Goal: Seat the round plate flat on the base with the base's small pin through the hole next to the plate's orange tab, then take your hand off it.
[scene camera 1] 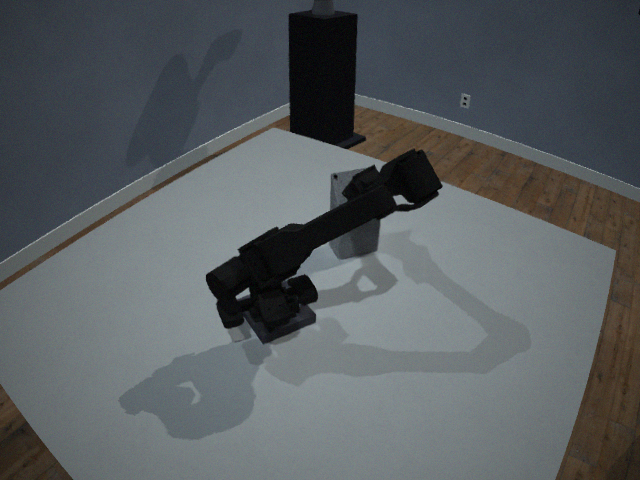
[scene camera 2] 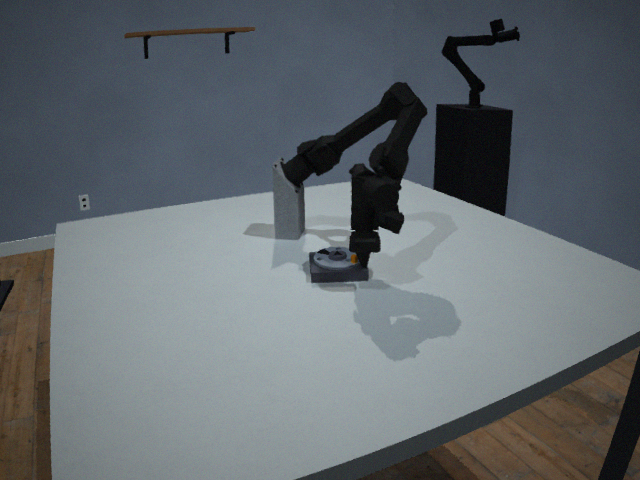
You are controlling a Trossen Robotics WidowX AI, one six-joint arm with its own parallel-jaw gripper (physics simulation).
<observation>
gripper: scene camera 1 270, 330; scene camera 2 364, 266
</observation>
